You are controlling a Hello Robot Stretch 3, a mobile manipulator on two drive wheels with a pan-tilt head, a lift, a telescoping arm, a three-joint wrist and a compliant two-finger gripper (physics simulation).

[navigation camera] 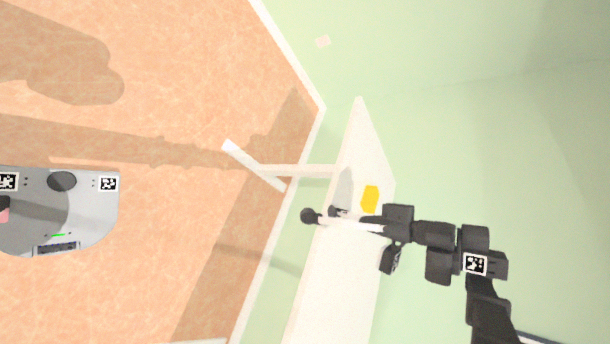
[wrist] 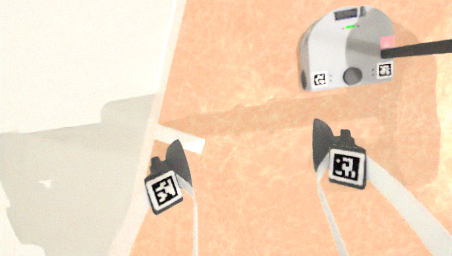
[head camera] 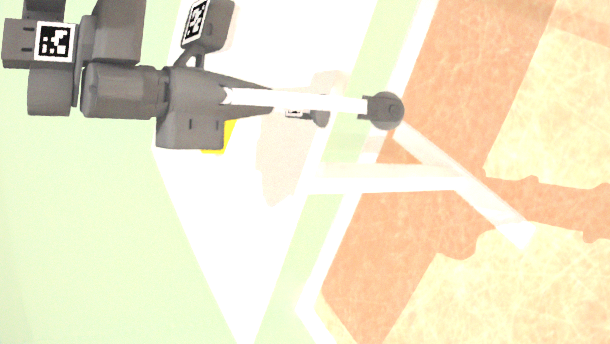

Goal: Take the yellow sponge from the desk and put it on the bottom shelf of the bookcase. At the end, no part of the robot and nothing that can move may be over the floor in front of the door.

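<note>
The yellow sponge lies on the white desk, near its wall-side edge. The gripper body partly hides it in the head view; it does not show in the wrist view. My gripper is open and empty. Its body is beside the sponge in the head and navigation views, and its fingers point away from the wall, across the desk's front edge toward the robot base. Its height above the desk is hard to tell. The bookcase and the door do not show.
The robot base stands on the orange floor in front of the desk. A white desk leg runs down to a foot bar on the floor. Green walls stand behind the desk and at its end.
</note>
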